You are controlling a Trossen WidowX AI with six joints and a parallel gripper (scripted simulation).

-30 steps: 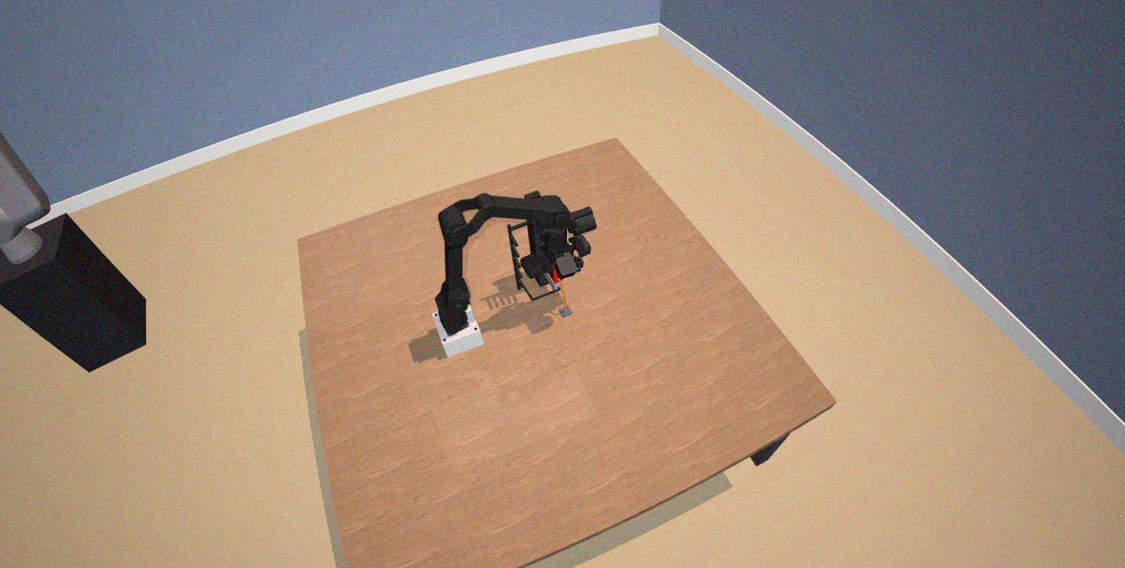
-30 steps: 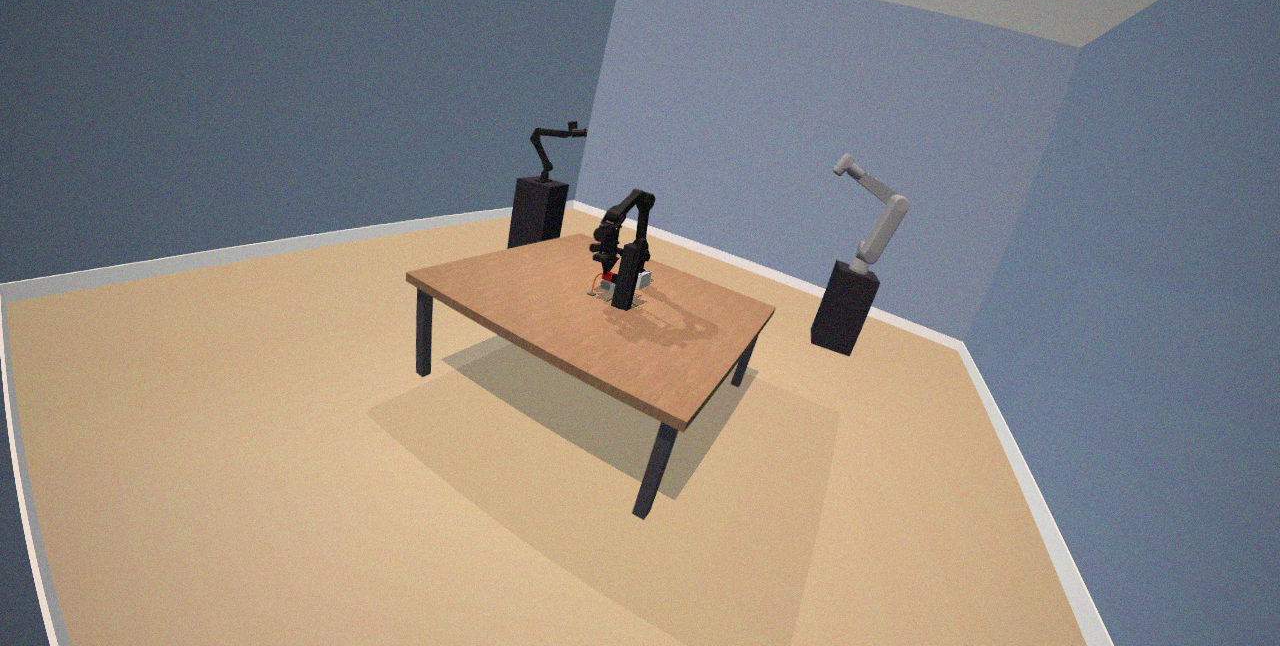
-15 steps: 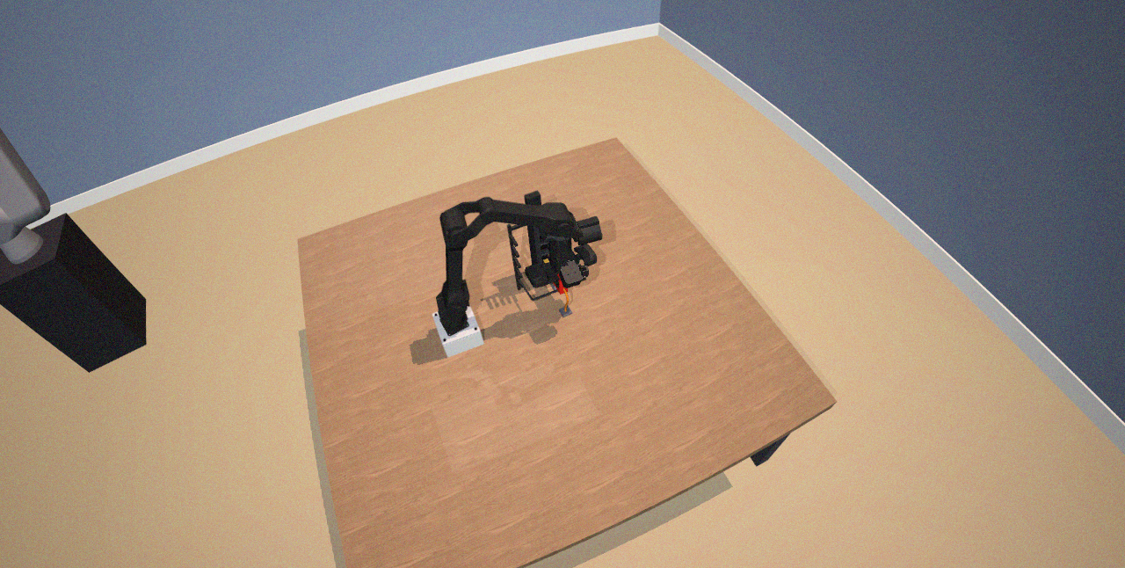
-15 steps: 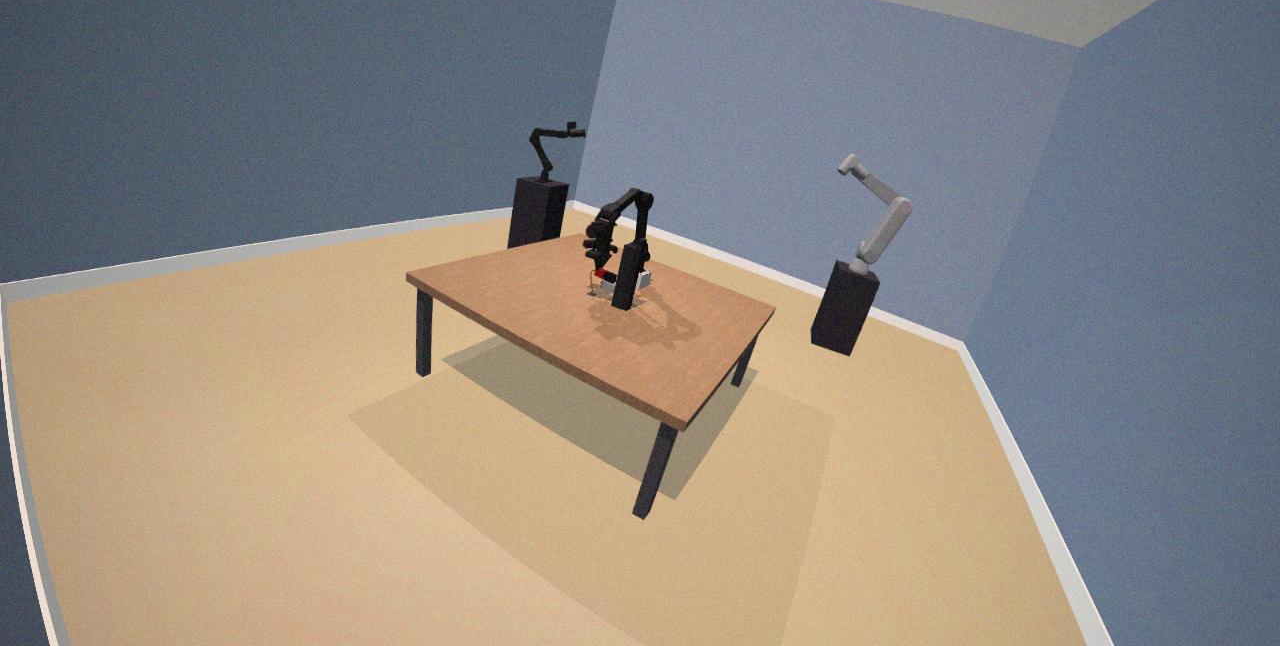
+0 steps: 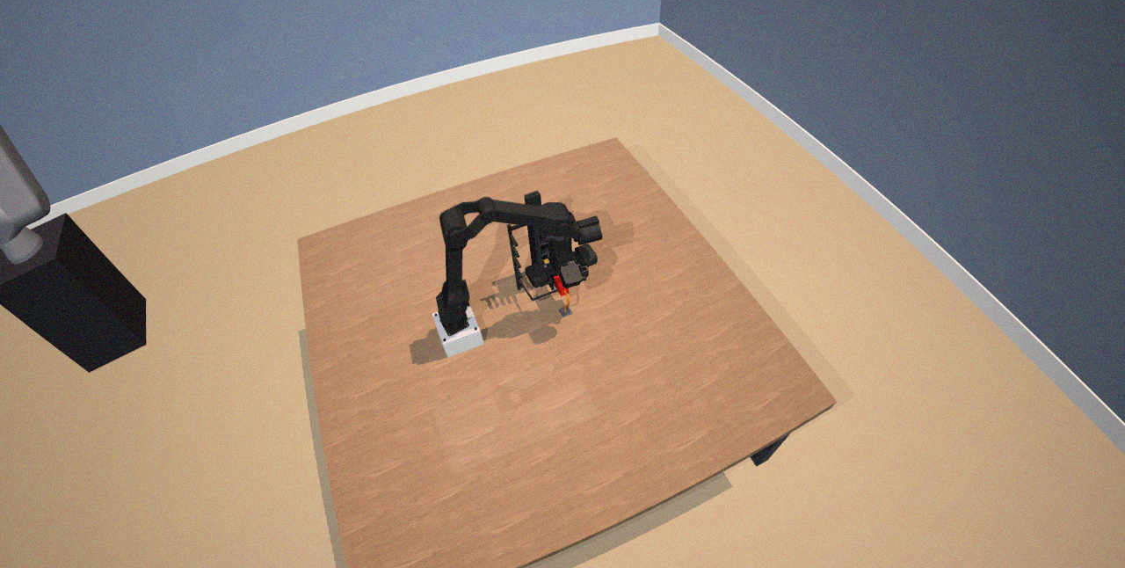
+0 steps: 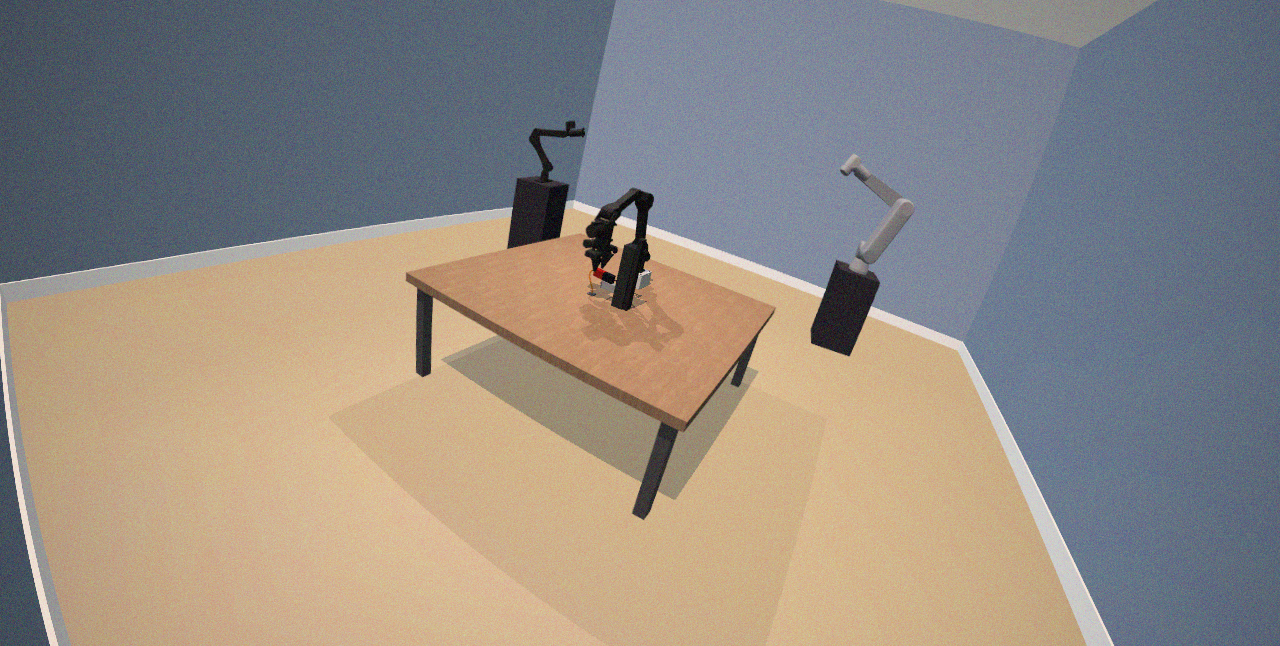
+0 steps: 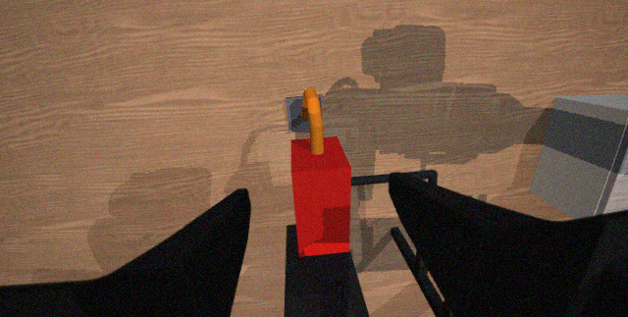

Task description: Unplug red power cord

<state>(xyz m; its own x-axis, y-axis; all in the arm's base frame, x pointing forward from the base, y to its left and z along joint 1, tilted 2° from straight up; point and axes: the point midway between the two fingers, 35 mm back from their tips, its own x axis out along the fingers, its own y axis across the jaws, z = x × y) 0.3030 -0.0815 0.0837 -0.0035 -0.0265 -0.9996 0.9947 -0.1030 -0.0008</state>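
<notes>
My gripper tip is now 30 mm to the right of the red plug.
</notes>
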